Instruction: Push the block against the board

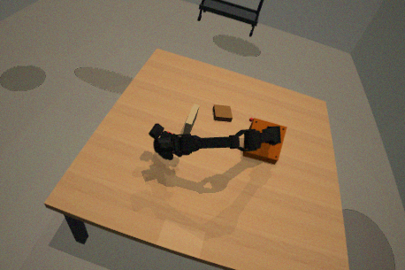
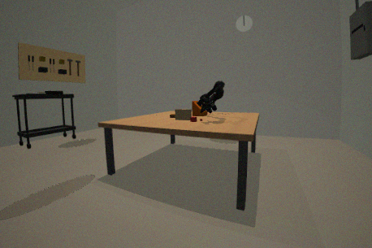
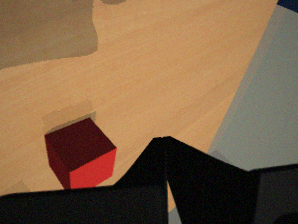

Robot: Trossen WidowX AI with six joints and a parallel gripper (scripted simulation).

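Right now my gripper tip is 22 cm to the left of the pale wooden board, 7 cm past it and 3 cm above it. From my gripper tip the other things lie so: brown square block (41 cm to the right, 20 cm behind, 7 cm below).
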